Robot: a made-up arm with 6 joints. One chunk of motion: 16 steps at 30 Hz.
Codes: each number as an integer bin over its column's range. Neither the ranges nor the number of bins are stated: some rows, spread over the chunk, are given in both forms.
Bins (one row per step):
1: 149 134 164 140 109 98
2: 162 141 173 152 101 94
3: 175 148 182 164 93 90
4: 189 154 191 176 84 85
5: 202 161 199 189 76 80
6: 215 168 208 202 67 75
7: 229 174 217 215 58 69
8: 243 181 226 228 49 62
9: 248 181 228 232 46 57
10: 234 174 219 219 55 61
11: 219 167 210 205 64 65
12: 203 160 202 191 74 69
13: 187 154 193 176 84 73
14: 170 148 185 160 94 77
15: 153 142 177 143 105 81
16: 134 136 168 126 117 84
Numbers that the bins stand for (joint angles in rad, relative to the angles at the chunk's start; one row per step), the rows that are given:
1: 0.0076 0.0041 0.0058 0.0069 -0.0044 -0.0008
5: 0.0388 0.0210 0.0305 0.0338 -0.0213 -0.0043
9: 0.0659 0.0336 0.0509 0.0574 -0.0365 -0.0088
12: 0.0394 0.0204 0.0326 0.0349 -0.0223 -0.0065
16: -0.0012 0.0053 0.0086 -0.0008 -0.0004 -0.0035
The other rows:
2: 0.0153 0.0085 0.0121 0.0135 -0.0085 -0.0016
3: 0.0229 0.0129 0.0185 0.0200 -0.0126 -0.0024
4: 0.0312 0.0166 0.0248 0.0266 -0.0172 -0.0033
6: 0.0465 0.0254 0.0368 0.0409 -0.0258 -0.0053
7: 0.0547 0.0292 0.0432 0.0480 -0.0304 -0.0065
8: 0.0629 0.0336 0.0495 0.0552 -0.0350 -0.0078
10: 0.0576 0.0292 0.0446 0.0502 -0.0320 -0.0080
11: 0.0488 0.0248 0.0382 0.0425 -0.0274 -0.0073
13: 0.0300 0.0166 0.0262 0.0266 -0.0172 -0.0057
14: 0.0200 0.0129 0.0206 0.0178 -0.0121 -0.0049
15: 0.0100 0.0091 0.0149 0.0085 -0.0065 -0.0041

